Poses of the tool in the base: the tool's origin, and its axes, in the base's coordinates. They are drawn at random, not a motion.
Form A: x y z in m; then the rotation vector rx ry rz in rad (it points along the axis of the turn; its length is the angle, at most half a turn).
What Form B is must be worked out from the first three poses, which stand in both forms.
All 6 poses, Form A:
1: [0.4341, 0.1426, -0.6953, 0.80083, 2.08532, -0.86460]
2: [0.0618, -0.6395, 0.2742, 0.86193, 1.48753, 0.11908]
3: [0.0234, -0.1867, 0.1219, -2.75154, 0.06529, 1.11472]
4: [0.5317, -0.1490, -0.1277, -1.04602, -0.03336, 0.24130]
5: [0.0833, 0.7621, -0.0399, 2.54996, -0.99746, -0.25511]
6: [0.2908, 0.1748, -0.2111, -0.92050, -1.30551, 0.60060]
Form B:
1: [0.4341, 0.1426, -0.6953, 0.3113, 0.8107, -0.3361, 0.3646]
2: [0.0618, -0.6395, 0.2742, 0.3796, 0.6551, 0.0524, 0.6512]
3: [0.0234, -0.1867, 0.1219, -0.9232, 0.0219, 0.3740, 0.0859]
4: [0.5317, -0.1490, -0.1277, -0.4982, -0.0159, 0.1149, 0.8592]
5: [0.0833, 0.7621, -0.0399, 0.9095, -0.3558, -0.0910, 0.1946]
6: [0.2908, 0.1748, -0.2111, -0.4064, -0.5764, 0.2652, 0.6575]
